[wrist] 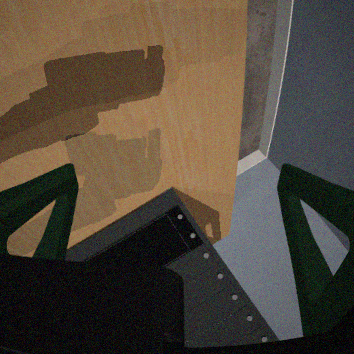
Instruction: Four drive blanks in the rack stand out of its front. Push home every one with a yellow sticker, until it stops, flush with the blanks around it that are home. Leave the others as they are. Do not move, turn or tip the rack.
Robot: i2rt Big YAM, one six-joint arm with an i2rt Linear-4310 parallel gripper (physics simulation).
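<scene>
The dark rack shows at the bottom middle, seen from above at an angle, with one corner pointing up the view. A row of small light round studs runs along its right edge. Part of the rack is black and part is dark grey. The blanks' fronts and any yellow stickers do not show. My gripper is open, its two dark green fingers wide apart at left and right, with nothing between their tips. The rack's corner shows between the fingers; the black gripper body hides much of the rack at the lower left.
A wooden table top fills the upper left, with dark shadows of the arm on it. Its edge runs down right of the middle. Beyond it are a pale ledge, a light grey-blue surface and a darker blue-grey surface.
</scene>
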